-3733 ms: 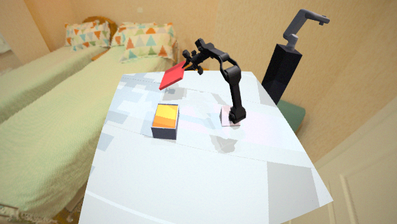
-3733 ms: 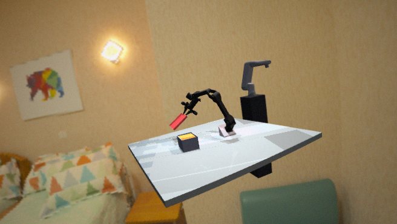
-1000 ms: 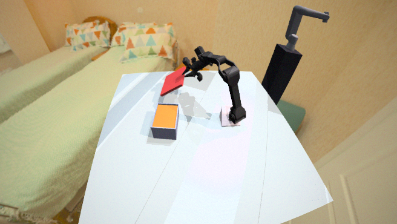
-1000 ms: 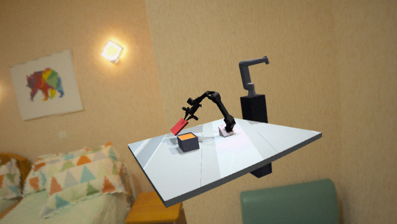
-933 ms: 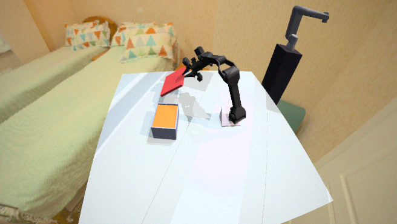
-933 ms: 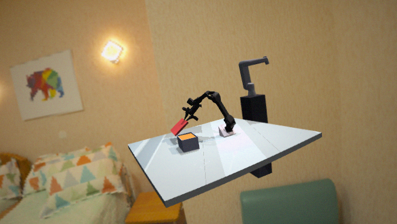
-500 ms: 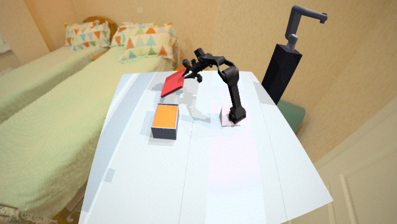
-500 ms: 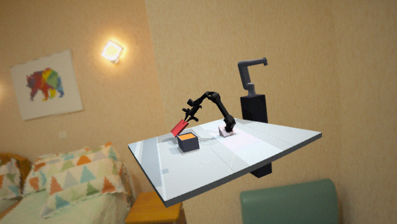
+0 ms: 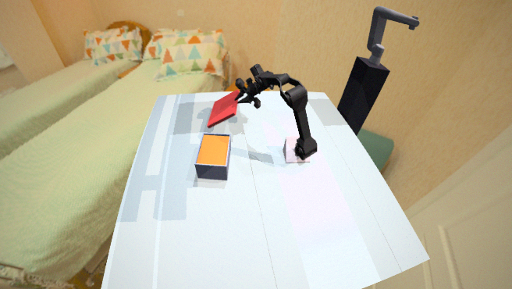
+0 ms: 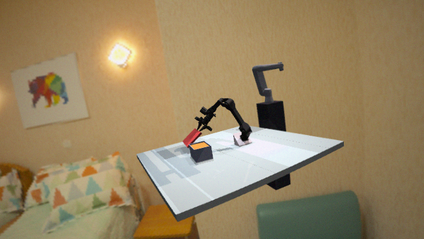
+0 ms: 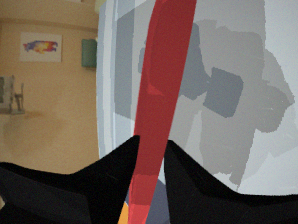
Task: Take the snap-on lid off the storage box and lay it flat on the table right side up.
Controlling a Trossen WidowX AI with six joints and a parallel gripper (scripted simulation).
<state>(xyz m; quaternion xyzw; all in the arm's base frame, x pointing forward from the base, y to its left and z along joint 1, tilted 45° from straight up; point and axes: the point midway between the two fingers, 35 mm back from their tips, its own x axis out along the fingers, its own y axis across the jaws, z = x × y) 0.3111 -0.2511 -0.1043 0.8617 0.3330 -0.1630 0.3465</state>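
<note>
Now: the red lid 70 mm ahead of my gripper tip and 40 mm below it. Round my gripper tip: storage box: 90 mm ahead, 300 mm to the left, 100 mm below.
</note>
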